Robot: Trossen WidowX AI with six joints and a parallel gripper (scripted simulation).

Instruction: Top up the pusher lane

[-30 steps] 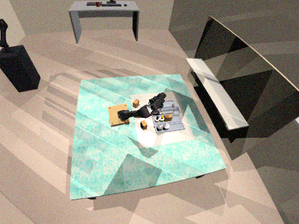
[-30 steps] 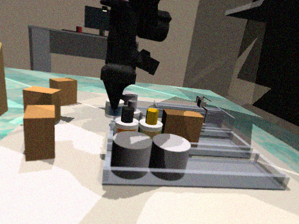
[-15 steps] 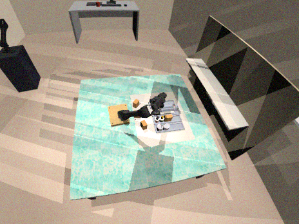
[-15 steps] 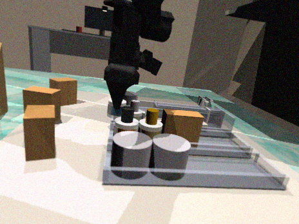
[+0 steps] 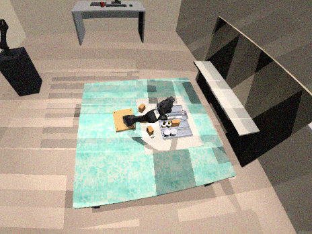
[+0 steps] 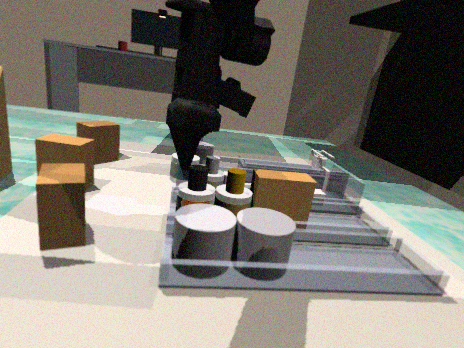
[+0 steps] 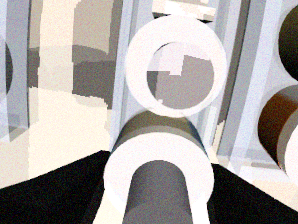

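The orange box is 12 cm ahead of my gripper tip, 9 cm to the right of it and 1 cm below it.
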